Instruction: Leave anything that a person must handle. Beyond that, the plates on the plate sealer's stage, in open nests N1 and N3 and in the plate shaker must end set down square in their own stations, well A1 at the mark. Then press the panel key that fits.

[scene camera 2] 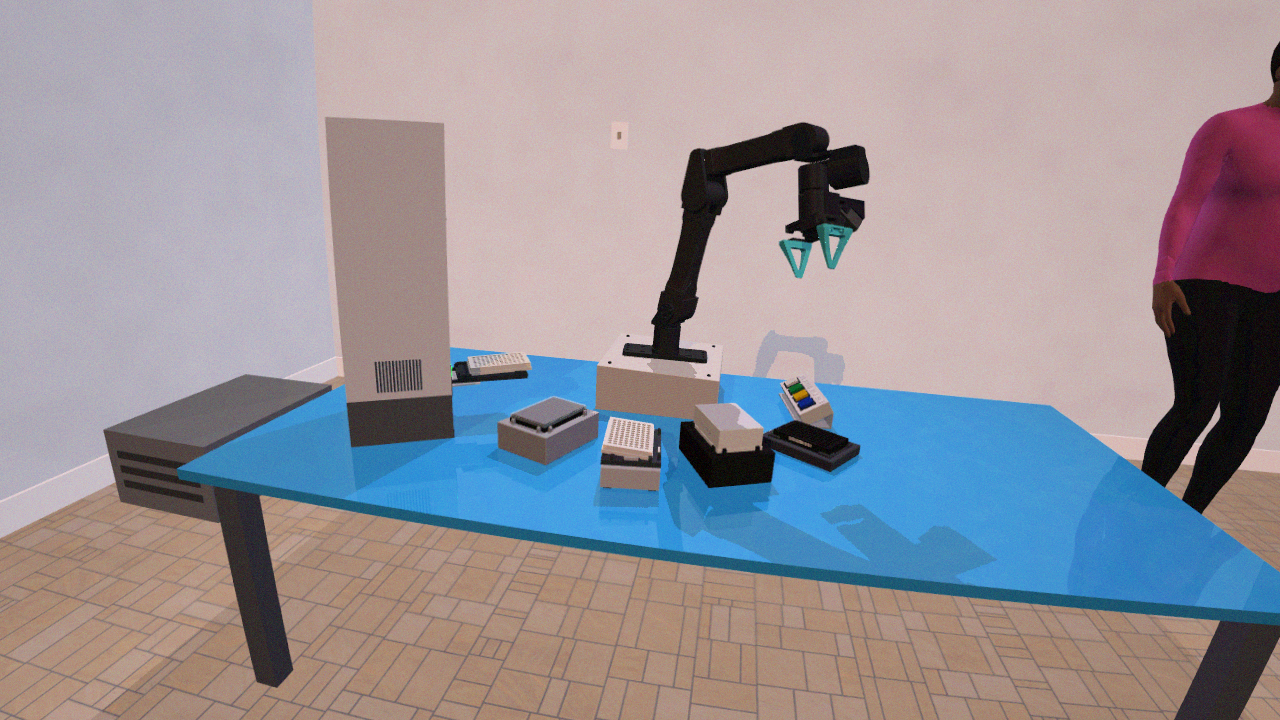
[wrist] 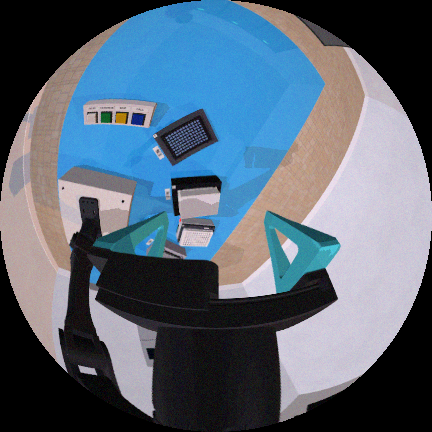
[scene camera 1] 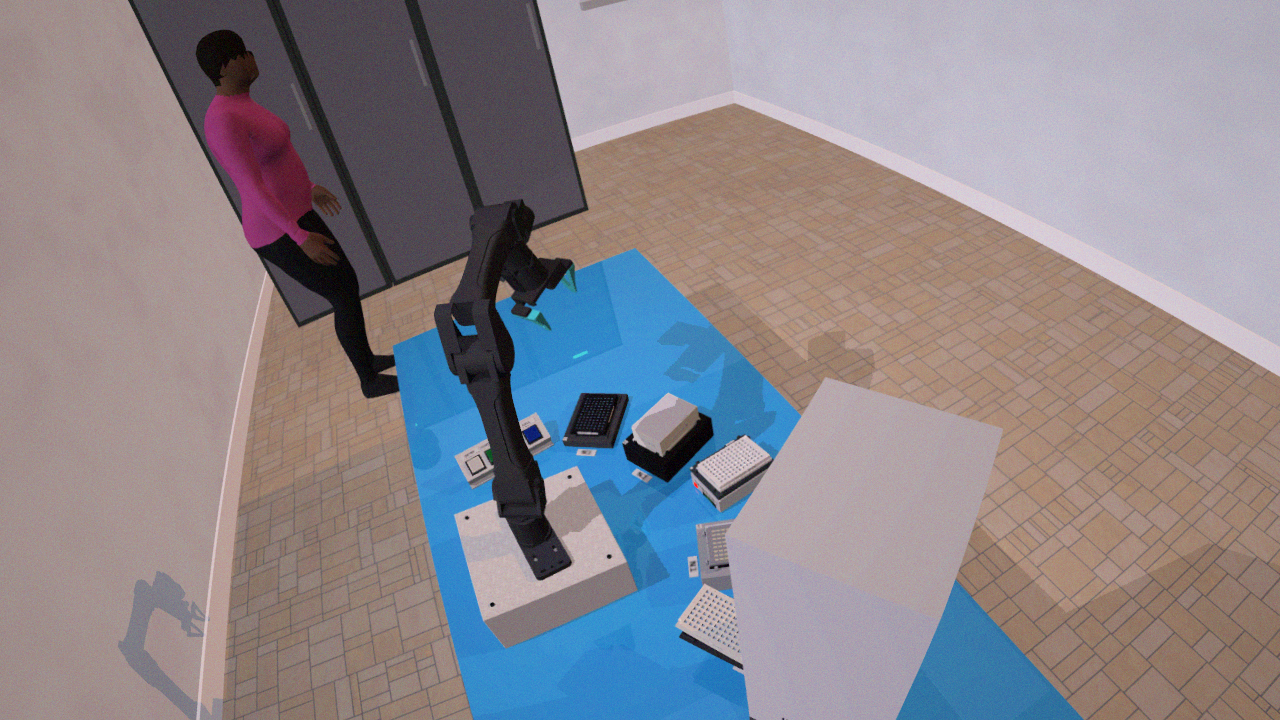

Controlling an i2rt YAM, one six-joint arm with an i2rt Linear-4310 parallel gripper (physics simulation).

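Note:
My gripper (scene camera 1: 562, 309) (scene camera 2: 815, 271) (wrist: 215, 216) is open and empty, high above the table. A black plate (scene camera 1: 597, 414) (scene camera 2: 810, 438) (wrist: 186, 137) lies in the dark nest N3. A white plate (scene camera 1: 733, 462) (scene camera 2: 631, 436) (wrist: 196, 236) is on the plate shaker (scene camera 2: 631, 476), which shows a red light. A plate (scene camera 1: 718, 543) (scene camera 2: 547, 412) is in grey nest N1 (scene camera 2: 543, 443), partly hidden in scene camera 1. A white plate (scene camera 1: 710, 614) (scene camera 2: 498, 361) is on the sealer's stage. The key panel (scene camera 1: 461, 459) (scene camera 2: 815, 411) (wrist: 120, 104) has white, green, yellow and blue keys. Exact seating and A1 marks are too small to tell.
A tall white block (scene camera 2: 730, 426) (wrist: 198, 201) sits on black nest N2 (scene camera 2: 726, 467) between N3 and the shaker. The tall sealer housing (scene camera 1: 859, 501) (scene camera 2: 389, 268) hides part of N1 and the stage. A person (scene camera 1: 268, 170) (scene camera 2: 1217, 205) stands by the table's far end.

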